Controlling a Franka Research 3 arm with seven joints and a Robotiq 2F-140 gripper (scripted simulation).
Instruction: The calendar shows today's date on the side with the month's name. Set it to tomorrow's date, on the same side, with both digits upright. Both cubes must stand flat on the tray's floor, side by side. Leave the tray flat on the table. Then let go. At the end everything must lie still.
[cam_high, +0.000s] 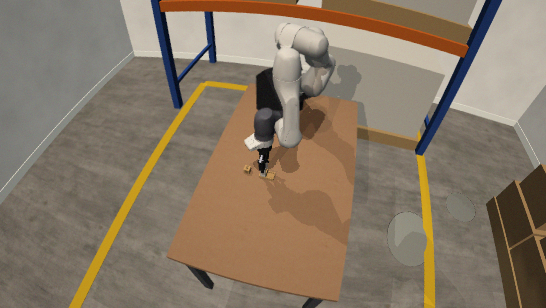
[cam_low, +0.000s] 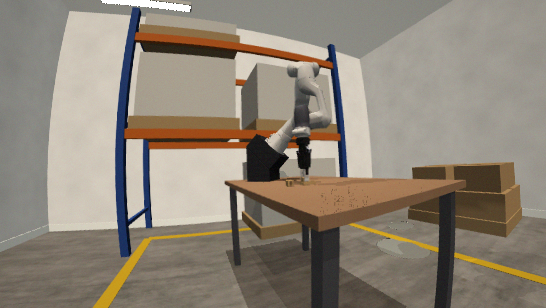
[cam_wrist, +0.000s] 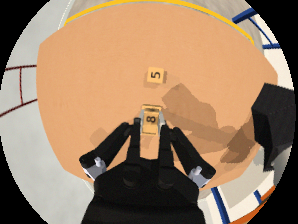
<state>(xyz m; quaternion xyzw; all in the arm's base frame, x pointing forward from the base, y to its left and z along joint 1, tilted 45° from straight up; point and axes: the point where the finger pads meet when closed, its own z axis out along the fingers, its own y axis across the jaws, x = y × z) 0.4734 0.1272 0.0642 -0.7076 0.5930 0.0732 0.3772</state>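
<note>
Right now my hand is 4 cm above the wooden tray, 2 cm to the right of it and 1 cm past it.
</note>
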